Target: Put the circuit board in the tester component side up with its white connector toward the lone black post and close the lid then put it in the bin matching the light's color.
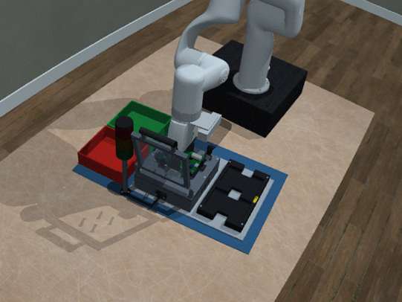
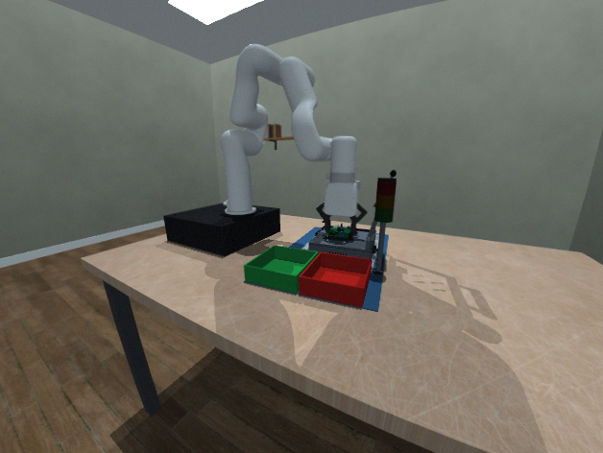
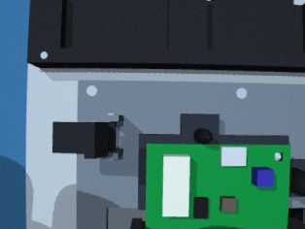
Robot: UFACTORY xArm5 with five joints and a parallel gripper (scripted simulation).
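Right now my hand is right at the green circuit board. The rest, counted from my hand: lid: 12 cm ahead, 10 cm above, 2 cm to the left; red bin: 19 cm to the right, 7 cm below, 7 cm ahead; black latch: 7 cm behind, 5 cm to the left, 1 cm above.
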